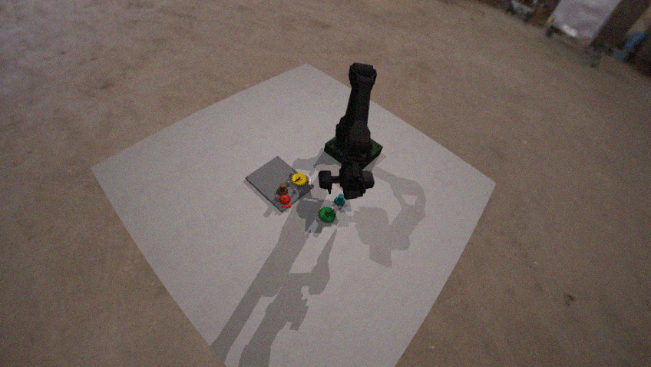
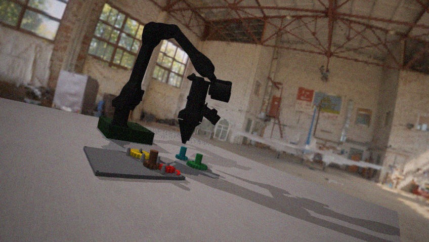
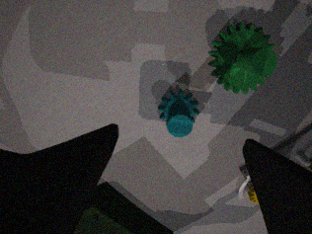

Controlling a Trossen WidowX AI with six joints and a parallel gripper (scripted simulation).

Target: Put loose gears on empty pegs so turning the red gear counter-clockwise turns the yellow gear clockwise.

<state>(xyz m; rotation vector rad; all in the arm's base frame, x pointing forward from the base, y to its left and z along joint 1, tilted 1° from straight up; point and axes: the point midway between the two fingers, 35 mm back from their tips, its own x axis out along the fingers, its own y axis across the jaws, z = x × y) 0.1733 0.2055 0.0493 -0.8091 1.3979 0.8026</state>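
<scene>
Now: the teal gear 40 mm below my gripper tip. The rest, counted from my gripper tip: green gear: 70 mm ahead, 20 mm to the left, 40 mm below; yellow gear: 80 mm ahead, 160 mm to the right, 40 mm below; red gear: 170 mm ahead, 110 mm to the right, 40 mm below.
</scene>
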